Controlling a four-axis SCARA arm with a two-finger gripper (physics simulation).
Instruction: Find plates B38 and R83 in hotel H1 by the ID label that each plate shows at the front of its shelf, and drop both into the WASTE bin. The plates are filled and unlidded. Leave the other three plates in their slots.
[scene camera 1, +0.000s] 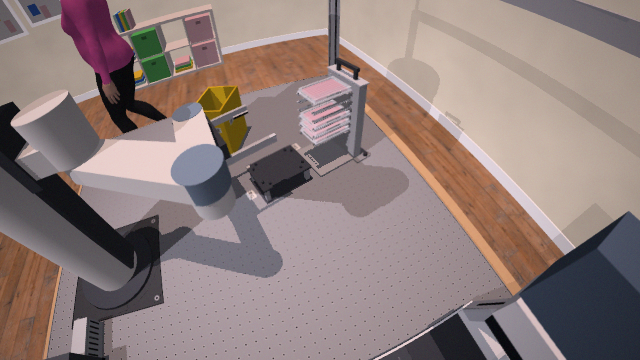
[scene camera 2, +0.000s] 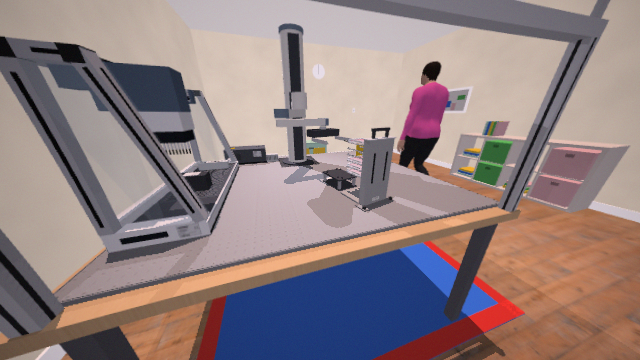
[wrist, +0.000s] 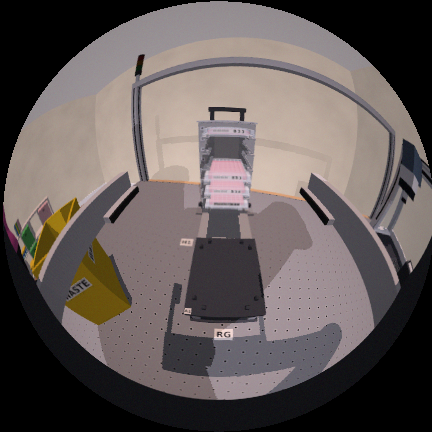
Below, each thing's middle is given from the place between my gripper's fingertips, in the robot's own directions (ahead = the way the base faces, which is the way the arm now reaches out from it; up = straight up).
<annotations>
Right now the plate B83 (wrist: 225, 170) is 20 cm ahead of my hand, 3 cm to the left of it and 6 cm below it. From my hand the other things lie so: plate B33 (scene camera 1: 318, 92): 20 cm ahead, 3 cm to the left, 3 cm above.
</annotations>
